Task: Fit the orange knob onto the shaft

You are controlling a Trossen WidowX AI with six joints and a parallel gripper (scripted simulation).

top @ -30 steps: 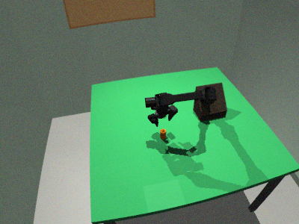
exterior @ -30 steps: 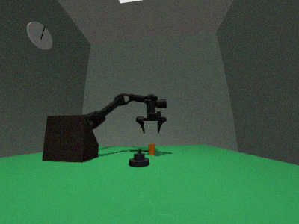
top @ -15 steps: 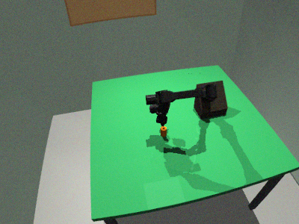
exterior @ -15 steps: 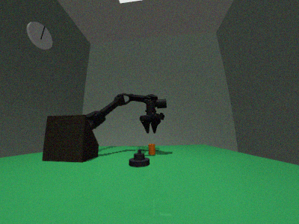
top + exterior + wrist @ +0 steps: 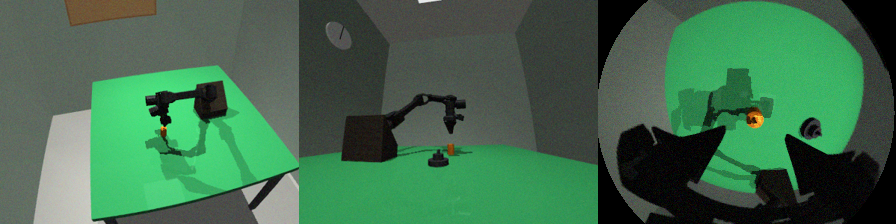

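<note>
Right now my gripper tip is 9 cm above the orange knob. The rest, counted from my gripper tip: dark round pedestal 22 cm to the right, 9 cm below, 5 cm behind.
</note>
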